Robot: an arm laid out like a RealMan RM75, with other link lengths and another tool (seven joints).
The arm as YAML. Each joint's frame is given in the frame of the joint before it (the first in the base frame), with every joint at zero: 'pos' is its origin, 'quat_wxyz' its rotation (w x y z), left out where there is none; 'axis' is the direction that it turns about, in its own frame. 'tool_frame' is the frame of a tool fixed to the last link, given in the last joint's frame.
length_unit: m
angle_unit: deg
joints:
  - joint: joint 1
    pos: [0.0, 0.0, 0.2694]
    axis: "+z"
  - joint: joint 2
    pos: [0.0, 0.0, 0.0]
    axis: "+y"
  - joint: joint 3
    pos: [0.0, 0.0, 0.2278]
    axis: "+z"
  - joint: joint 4
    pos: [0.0, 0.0, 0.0]
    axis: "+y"
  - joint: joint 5
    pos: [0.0, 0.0, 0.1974]
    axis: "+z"
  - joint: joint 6
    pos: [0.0, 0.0, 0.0]
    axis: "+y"
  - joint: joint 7
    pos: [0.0, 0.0, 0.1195]
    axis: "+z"
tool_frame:
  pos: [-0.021, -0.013, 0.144]
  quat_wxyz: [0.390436, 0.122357, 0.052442, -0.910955]
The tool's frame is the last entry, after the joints.
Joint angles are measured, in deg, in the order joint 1, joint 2, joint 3, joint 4, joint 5, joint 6, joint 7. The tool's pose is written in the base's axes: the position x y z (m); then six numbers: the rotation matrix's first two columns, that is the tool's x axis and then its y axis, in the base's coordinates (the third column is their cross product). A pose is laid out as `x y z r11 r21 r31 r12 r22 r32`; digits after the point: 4 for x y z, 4 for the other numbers.
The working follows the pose.
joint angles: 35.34, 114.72, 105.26, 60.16, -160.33, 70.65, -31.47
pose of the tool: 0.3167 0.4333 -0.0060 -0.2134 0.7849 0.5818 0.7884 -0.2133 0.5769
Where each joint sits with the arm in this pose, in the base's axes (m; each line is computed from the numbers above, not from the rounded line before):
joint 1: 0.0000 0.0000 0.2694
joint 2: 0.0000 0.0000 0.2694
joint 3: 0.1688 0.1197 0.1741
joint 4: 0.1688 0.1197 0.1741
joint 5: 0.1614 0.3170 0.1740
joint 6: 0.1614 0.3170 0.1740
joint 7: 0.2346 0.3593 0.0896
the tool: 0.3167 0.4333 -0.0060

